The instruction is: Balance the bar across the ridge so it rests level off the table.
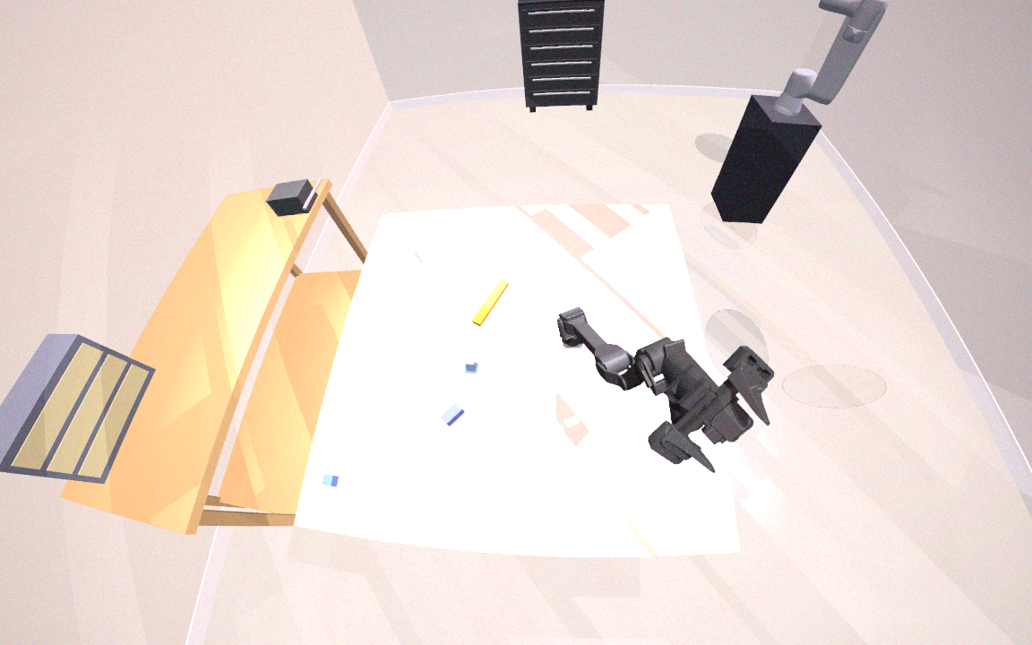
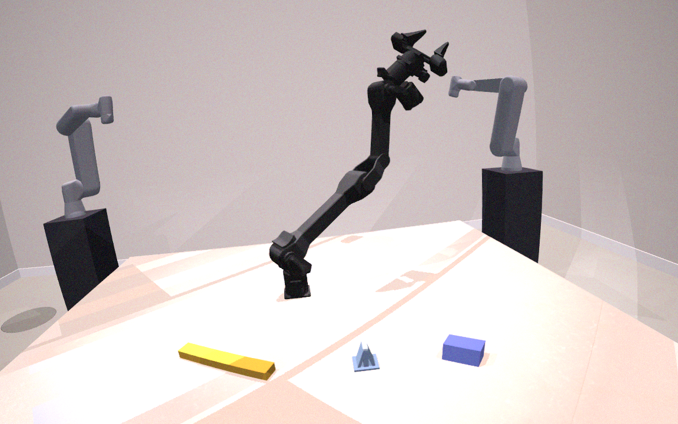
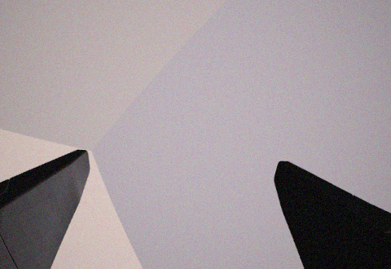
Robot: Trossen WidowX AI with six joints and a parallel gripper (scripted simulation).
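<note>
The bar lies 63 cm below my gripper tip, 61 cm to the right of it and 43 cm ahead of it. From my gripper tip the other things lie so: small blue cube 89 cm ahead, 62 cm below, 4 cm to the left.
</note>
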